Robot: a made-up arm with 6 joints.
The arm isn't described. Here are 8 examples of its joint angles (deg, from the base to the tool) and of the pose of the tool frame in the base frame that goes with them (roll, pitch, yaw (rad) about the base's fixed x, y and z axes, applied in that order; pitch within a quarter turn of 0, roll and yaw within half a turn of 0; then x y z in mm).
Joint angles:
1: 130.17 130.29 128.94 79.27 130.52 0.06
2: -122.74 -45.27 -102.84 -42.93 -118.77 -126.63
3: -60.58 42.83 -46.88 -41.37 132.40 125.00
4: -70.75 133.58 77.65 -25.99 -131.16 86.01
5: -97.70 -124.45 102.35 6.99 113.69 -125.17
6: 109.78 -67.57 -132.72 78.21 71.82 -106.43
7: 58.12 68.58 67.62 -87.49 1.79 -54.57
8: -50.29 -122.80 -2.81 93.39 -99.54 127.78
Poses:
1: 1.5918 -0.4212 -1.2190 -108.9 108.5 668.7
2: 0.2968 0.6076 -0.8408 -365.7 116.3 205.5
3: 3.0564 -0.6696 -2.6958 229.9 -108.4 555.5
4: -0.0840 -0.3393 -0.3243 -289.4 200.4 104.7
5: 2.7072 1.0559 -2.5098 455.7 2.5 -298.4
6: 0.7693 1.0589 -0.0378 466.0 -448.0 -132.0
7: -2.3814 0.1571 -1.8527 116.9 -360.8 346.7
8: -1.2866 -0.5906 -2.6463 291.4 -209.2 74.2
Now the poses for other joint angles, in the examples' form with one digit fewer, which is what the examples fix.
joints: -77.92 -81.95 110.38 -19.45 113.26 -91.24
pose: 2.935 0.610 -3.097 124 -144 -440
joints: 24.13 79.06 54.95 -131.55 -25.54 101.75
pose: 0.632 0.897 -2.147 -270 -164 282
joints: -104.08 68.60 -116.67 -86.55 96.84 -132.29
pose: 0.160 -1.262 1.100 336 -209 520
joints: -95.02 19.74 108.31 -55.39 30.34 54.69
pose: 2.940 0.621 -0.707 83 -253 -250
